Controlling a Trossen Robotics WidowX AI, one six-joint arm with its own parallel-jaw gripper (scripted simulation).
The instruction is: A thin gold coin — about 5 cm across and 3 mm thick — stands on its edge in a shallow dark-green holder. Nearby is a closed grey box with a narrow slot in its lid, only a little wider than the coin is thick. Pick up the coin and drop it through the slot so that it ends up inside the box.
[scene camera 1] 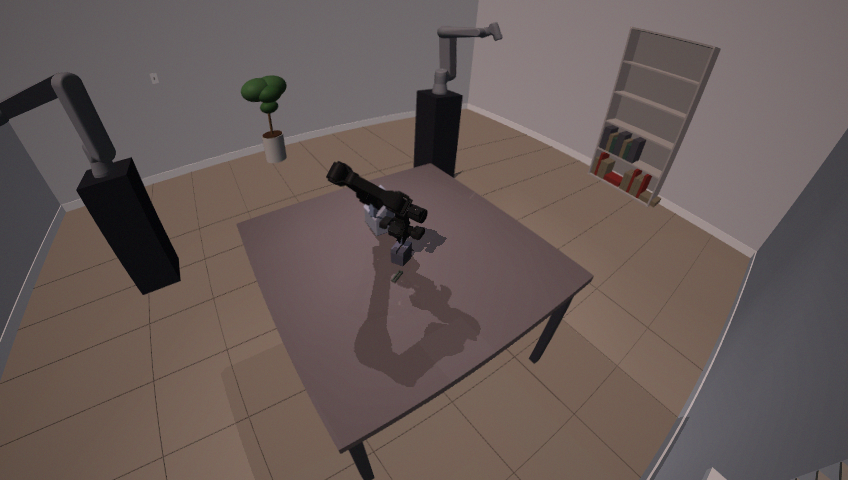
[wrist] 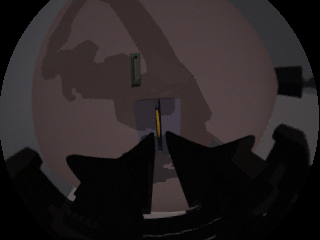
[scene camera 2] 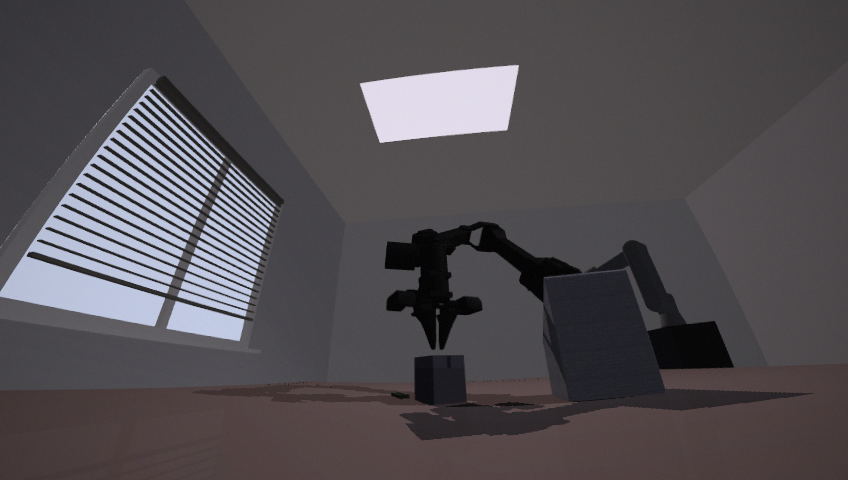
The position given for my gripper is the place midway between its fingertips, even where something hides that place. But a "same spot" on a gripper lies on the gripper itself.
Scene:
My gripper shows in scene camera 1 (401, 243), in the wrist view and in scene camera 2. The same spot on my gripper: (wrist: 230, 175) is (scene camera 2: 440, 312).

